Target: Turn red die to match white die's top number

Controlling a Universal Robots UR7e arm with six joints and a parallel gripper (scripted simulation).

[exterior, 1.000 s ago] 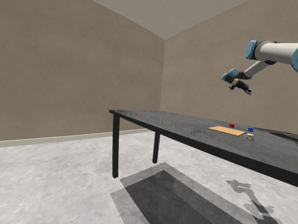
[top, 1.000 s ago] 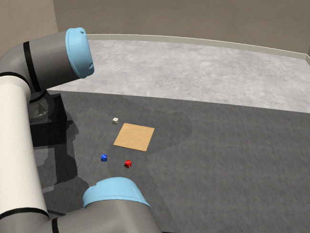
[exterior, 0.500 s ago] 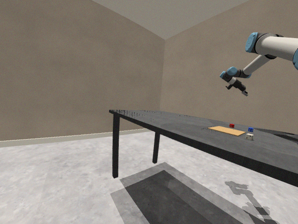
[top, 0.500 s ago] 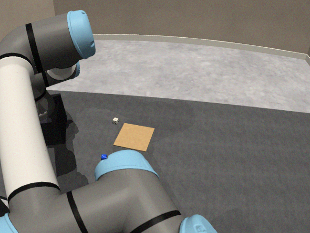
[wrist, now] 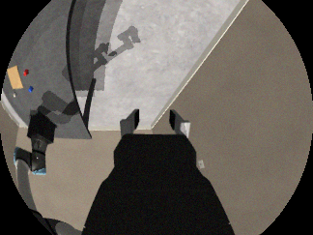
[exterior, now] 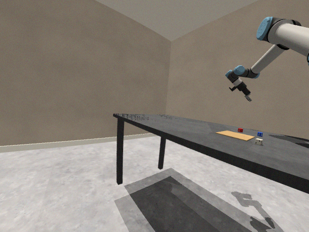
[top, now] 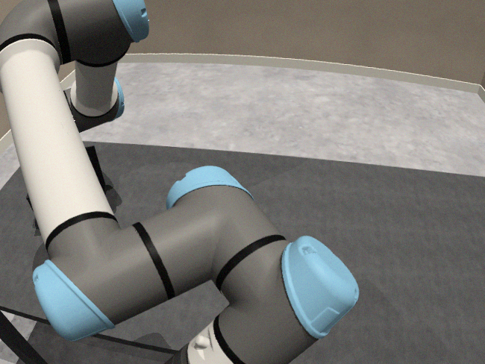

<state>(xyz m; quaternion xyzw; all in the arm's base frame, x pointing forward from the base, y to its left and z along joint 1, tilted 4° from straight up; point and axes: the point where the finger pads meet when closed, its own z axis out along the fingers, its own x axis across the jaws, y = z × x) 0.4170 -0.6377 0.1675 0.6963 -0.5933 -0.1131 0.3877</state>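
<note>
My hand is 10 mm past the red die, 510 mm to the right of it and 240 mm above it. The rest, counted from my hand: blue die: 110 mm behind, 530 mm to the left, 240 mm below; then white die: 110 mm behind, 750 mm to the left, 240 mm below; then tan mat: 10 mm behind, 670 mm to the left, 250 mm below.
</note>
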